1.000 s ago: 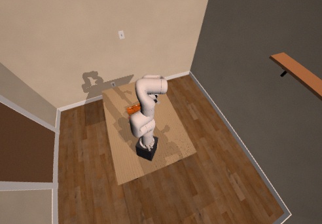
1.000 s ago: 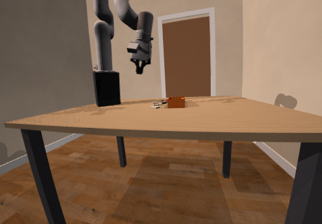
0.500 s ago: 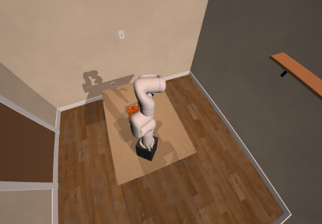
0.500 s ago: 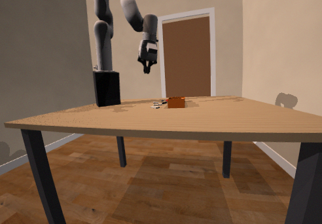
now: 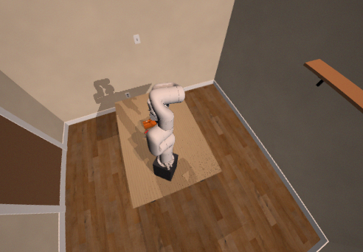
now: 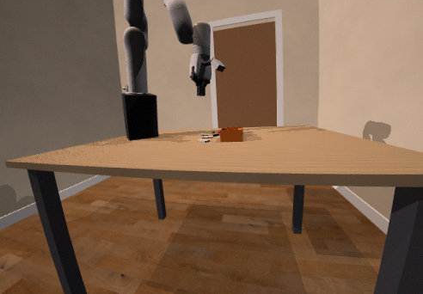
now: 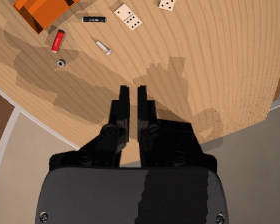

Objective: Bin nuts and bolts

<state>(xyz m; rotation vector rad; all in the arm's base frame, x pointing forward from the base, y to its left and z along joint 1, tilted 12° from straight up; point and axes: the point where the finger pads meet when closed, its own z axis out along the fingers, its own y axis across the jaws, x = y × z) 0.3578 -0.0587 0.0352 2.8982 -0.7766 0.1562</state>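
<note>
My gripper is now 14 cm short of the orange bin, 1 cm to the right of it and 19 cm above it. From my hand the other things lie so: grey metal bolt (2 cm behind, 7 cm to the left, 21 cm below); red cylinder (6 cm ahead, 13 cm to the left, 21 cm below); dark cylinder (5 cm ahead, 5 cm to the left, 21 cm below).
</note>
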